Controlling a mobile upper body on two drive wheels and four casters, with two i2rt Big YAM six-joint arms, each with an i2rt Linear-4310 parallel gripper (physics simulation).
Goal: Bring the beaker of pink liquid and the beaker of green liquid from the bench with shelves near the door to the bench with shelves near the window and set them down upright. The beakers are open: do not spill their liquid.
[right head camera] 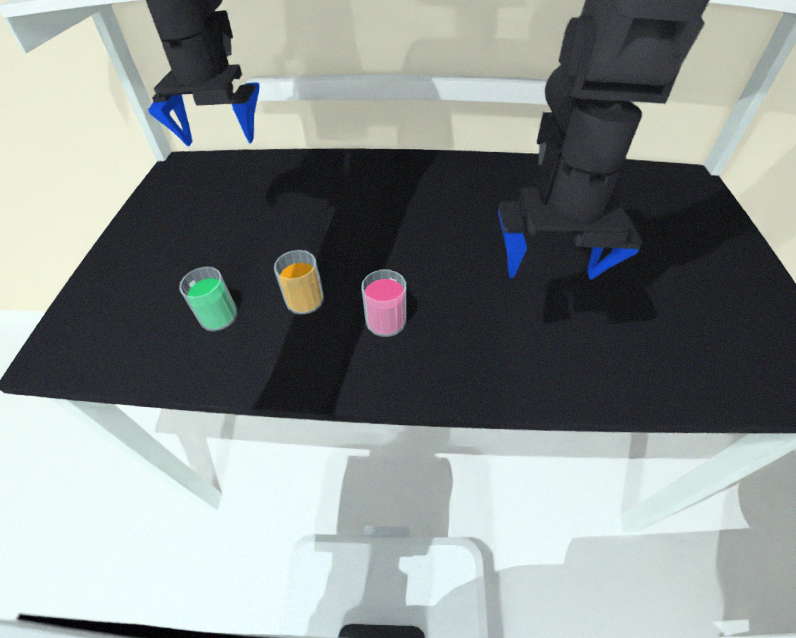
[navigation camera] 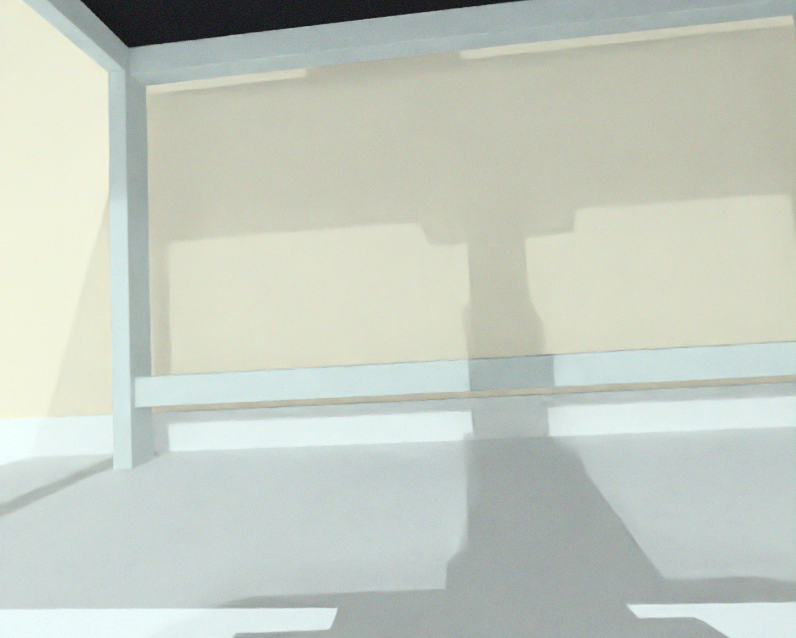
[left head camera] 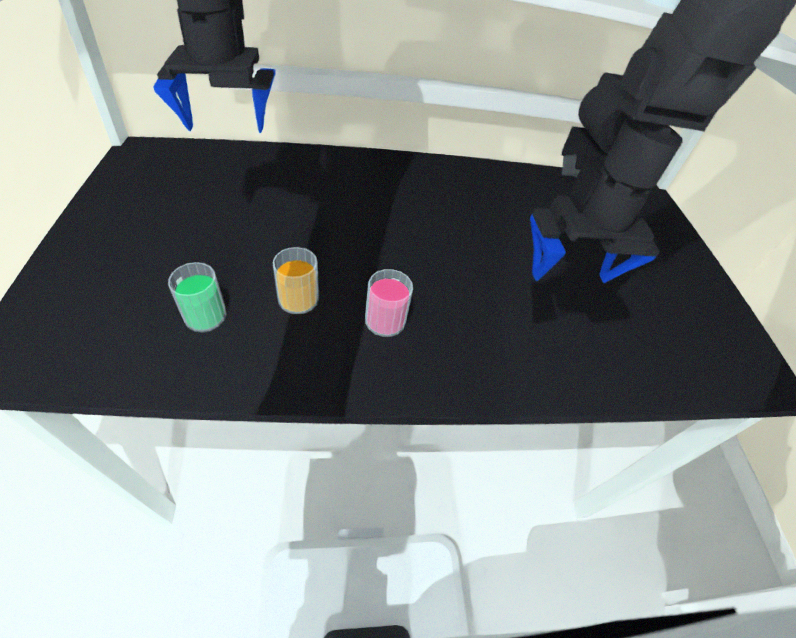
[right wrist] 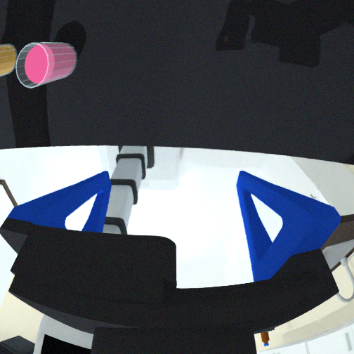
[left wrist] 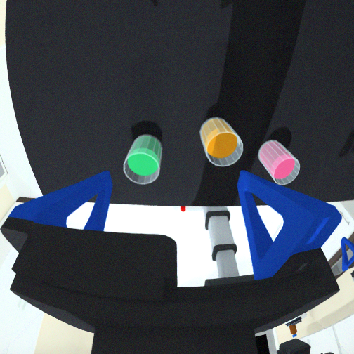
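Note:
The beaker of green liquid [left head camera: 200, 302] [right head camera: 211, 304] [left wrist: 143, 161] stands upright at the left on the black bench top [left head camera: 465, 372] [right head camera: 478, 378] [left wrist: 75, 75] [right wrist: 175, 100]. The beaker of pink liquid [left head camera: 388, 305] [right head camera: 385, 305] [left wrist: 279, 162] [right wrist: 47, 64] stands upright near the middle. My left gripper [left head camera: 225, 130] [right head camera: 219, 142] [left wrist: 174, 177] is open and empty, raised above the far left part of the bench, beyond the green beaker. My right gripper [left head camera: 569, 279] [right head camera: 551, 276] [right wrist: 173, 177] is open and empty above the bench, right of the pink beaker.
A beaker of orange liquid [left head camera: 296, 285] [right head camera: 300, 287] [left wrist: 221, 142] [right wrist: 6, 60] stands between the green and pink ones. A pale rail [left head camera: 491, 98] [right head camera: 478, 89] runs behind the bench. The navigation camera view shows a bench leg [navigation camera: 127, 265] and a low crossbar [navigation camera: 298, 384].

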